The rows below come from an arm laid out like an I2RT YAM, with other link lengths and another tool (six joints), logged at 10 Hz.
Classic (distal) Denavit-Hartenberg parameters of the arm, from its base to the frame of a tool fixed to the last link. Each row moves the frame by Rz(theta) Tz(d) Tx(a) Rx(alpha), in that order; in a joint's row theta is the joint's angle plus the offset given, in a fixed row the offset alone. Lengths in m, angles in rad.
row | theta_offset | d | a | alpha
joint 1 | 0.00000 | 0.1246 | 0.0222 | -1.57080
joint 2 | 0.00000 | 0.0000 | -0.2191 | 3.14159
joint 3 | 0.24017 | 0.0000 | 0.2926 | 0.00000
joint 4 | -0.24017 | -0.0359 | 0.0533 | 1.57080
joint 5 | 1.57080 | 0.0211 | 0.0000 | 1.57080
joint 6 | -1.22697 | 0.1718 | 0.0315 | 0.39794
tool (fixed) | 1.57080 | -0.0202 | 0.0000 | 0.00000
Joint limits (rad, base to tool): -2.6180..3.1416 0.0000..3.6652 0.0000..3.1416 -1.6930..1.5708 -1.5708..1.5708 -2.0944..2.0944
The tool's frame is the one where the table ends.
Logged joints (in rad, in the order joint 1, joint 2, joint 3, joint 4, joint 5, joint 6), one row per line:
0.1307, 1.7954, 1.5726, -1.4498, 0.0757, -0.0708
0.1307, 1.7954, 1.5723, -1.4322, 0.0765, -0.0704
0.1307, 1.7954, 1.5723, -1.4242, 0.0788, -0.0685
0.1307, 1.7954, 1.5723, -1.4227, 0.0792, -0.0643
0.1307, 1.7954, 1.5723, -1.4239, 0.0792, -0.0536
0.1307, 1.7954, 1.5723, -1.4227, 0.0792, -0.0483
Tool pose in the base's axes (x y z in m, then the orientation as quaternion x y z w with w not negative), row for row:
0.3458, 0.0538, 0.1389, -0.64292, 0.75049, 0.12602, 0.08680
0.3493, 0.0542, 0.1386, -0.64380, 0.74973, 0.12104, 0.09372
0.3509, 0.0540, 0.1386, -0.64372, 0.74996, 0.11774, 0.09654
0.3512, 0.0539, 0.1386, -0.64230, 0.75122, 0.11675, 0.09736
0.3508, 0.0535, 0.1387, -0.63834, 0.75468, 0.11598, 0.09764
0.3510, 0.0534, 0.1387, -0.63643, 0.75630, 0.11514, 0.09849
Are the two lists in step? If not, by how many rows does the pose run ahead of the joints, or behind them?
They are in step.
